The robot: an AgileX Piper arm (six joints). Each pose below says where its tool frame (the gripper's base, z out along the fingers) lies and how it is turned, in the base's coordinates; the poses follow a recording.
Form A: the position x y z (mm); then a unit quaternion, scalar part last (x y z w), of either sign.
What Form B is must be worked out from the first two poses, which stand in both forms.
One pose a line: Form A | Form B
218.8 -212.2 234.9 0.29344 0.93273 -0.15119 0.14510 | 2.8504 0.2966 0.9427 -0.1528 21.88 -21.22 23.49
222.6 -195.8 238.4 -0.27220 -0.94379 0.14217 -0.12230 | 2.8964 0.2743 0.9509 -0.1432 22.26 -19.58 23.84
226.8 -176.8 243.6 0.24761 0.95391 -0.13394 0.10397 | 2.9333 0.2490 0.9591 -0.1347 22.68 -17.68 24.36
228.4 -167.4 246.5 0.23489 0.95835 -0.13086 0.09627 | 2.9488 0.2360 0.9628 -0.1315 22.84 -16.74 24.65
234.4 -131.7 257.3 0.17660 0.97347 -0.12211 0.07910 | 2.9832 0.1772 0.9765 -0.1225 23.44 -13.17 25.73
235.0 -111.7 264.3 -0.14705 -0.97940 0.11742 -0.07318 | 2.9951 0.1474 0.9820 -0.1177 23.50 -11.17 26.43
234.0 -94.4 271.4 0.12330 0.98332 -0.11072 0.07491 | 2.9916 0.1236 0.9861 -0.1110 23.40 -9.44 27.14
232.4 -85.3 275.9 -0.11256 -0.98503 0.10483 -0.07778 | 2.9859 0.1129 0.9880 -0.1051 23.24 -8.53 27.59
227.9 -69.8 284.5 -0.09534 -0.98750 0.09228 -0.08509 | 2.9712 0.0957 0.9911 -0.0926 22.79 -6.98 28.45
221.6 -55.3 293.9 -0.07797 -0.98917 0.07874 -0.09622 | 2.9489 0.0783 0.9938 -0.0791 22.16 -5.53 29.39
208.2 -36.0 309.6 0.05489 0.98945 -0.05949 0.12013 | 2.9008 0.0553 0.9967 -0.0599 20.82 -3.60 30.96
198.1 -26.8 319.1 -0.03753 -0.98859 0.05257 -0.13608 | 2.8686 0.0379 0.9979 -0.0531 19.81 -2.68 31.91
